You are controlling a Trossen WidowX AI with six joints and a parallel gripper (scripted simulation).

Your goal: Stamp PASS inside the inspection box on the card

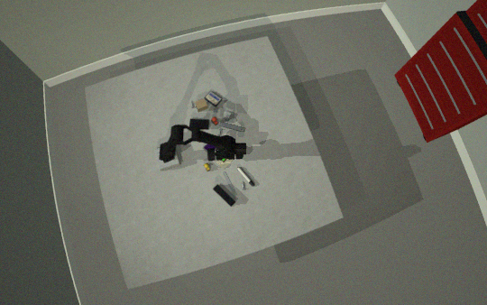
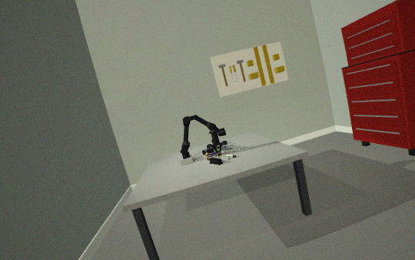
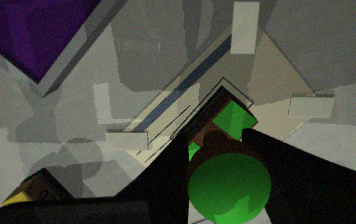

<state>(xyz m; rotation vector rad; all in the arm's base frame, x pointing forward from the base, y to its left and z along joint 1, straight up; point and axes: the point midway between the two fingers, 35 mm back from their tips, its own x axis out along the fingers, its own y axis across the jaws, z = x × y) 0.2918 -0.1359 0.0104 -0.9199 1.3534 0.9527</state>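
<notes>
Now: gripper tip 30 mm above the cream card. From my gripper tip the other things lie so: ink pad 40 mm behind, 100 mm to the left, 20 mm below; yellow stamp 110 mm behind, 10 mm to the right; green stamp right at my gripper tip.
</notes>
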